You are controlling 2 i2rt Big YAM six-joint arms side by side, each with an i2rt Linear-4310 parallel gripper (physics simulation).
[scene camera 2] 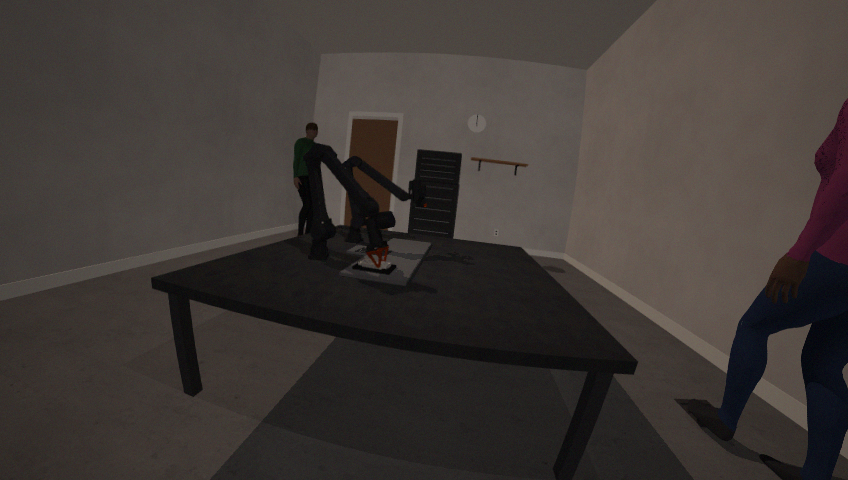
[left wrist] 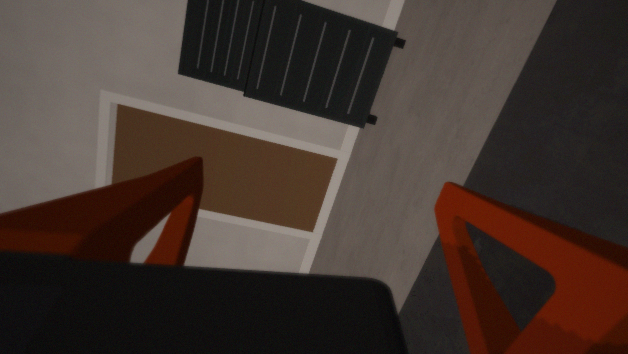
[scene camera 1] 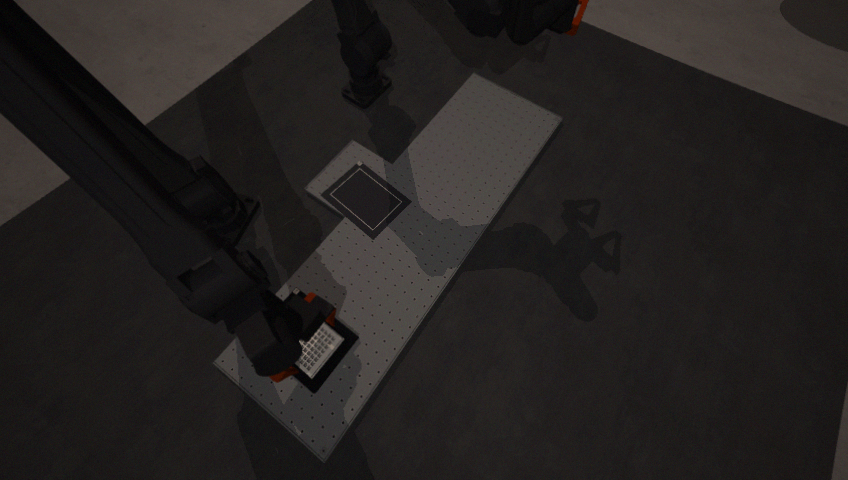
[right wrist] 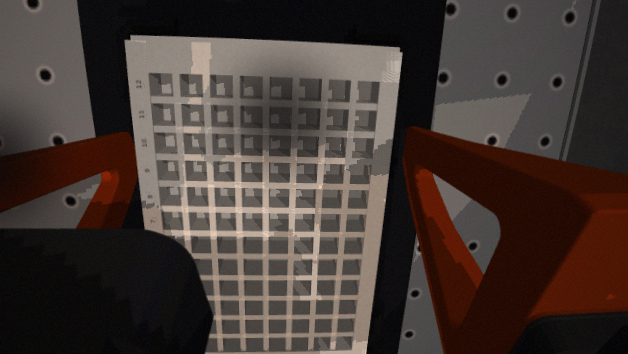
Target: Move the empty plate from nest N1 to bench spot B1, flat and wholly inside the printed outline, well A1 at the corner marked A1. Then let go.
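Places are measured from the left arm's base along level axes (x ahead, y up, z right), in centimetres.
Pixels of known places: left gripper, fingertip midpoint: (scene camera 2: 424,196) (left wrist: 326,183); right gripper, fingertip midpoint: (scene camera 2: 381,265) (scene camera 1: 314,346) (right wrist: 268,145); left arm's base, link origin: (scene camera 2: 354,240) (scene camera 1: 367,89); right arm's base, link origin: (scene camera 2: 318,256) (scene camera 1: 231,219).
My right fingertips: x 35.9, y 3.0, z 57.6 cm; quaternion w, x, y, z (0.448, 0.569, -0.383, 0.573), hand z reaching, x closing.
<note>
For each thing: its top centre in the pictures, then the offset to it from my right fingertips. "spot": a spot on its surface instead. Level surfaces: height alone.
- white plate, top centre: (right wrist: 265,234) (scene camera 1: 301,336) (scene camera 2: 375,262) dx -2.9, dy +0.9, dz -0.1 cm
- black nest, top centre: (right wrist: 267,222) (scene camera 1: 303,337) (scene camera 2: 375,264) dx -2.9, dy +0.1, dz -0.1 cm
- printed outline, surface spot: (scene camera 1: 387,215) spot: dx -6.8, dy -1.5, dz -30.1 cm
- perforated grey board, surface height: dy -1.7 cm
- dark table, surface height: dy -3.0 cm
The white plate (scene camera 1: 324,349) (scene camera 2: 364,262) (right wrist: 287,220) with a grid of empty wells sits in the black nest (scene camera 1: 349,340) (scene camera 2: 390,270) (right wrist: 260,17). Row numbers 12 down to 7 show along its left edge in the right wrist view; its A1 corner is hidden. My right gripper (scene camera 1: 306,344) (scene camera 2: 378,261) (right wrist: 268,145) is open, its fingertips on either side of the plate, over its long edges, with gaps. The printed outline (scene camera 1: 387,215) lies on a dark pad, with a small pale mark by its top corner. My left gripper (scene camera 2: 424,205) (left wrist: 326,183) is open and empty, raised away from the board.
The perforated grey board (scene camera 1: 476,118) carries the nest and the pad. It lies on the dark table (scene camera 1: 684,267) (scene camera 2: 476,309). The right arm reaches in from the upper left in scene camera 1. The left arm's base stands behind the board. Two people stand beyond the table in scene camera 2.
</note>
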